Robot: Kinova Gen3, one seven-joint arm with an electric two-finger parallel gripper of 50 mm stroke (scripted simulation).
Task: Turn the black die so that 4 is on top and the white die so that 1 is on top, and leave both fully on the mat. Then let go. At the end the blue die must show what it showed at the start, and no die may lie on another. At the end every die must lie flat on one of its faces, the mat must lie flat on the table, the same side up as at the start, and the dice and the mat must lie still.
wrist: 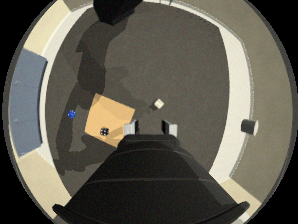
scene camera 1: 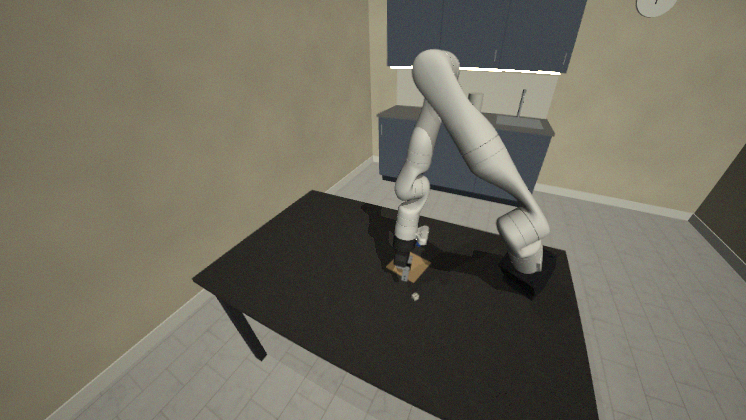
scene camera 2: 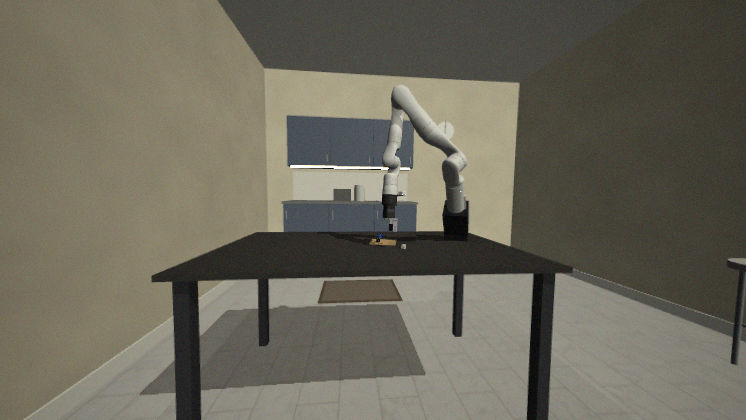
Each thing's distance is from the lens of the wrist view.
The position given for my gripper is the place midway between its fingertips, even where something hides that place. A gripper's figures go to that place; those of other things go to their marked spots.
my gripper (wrist: 150, 124): 18 cm
tan mat (wrist: 104, 112): 28 cm
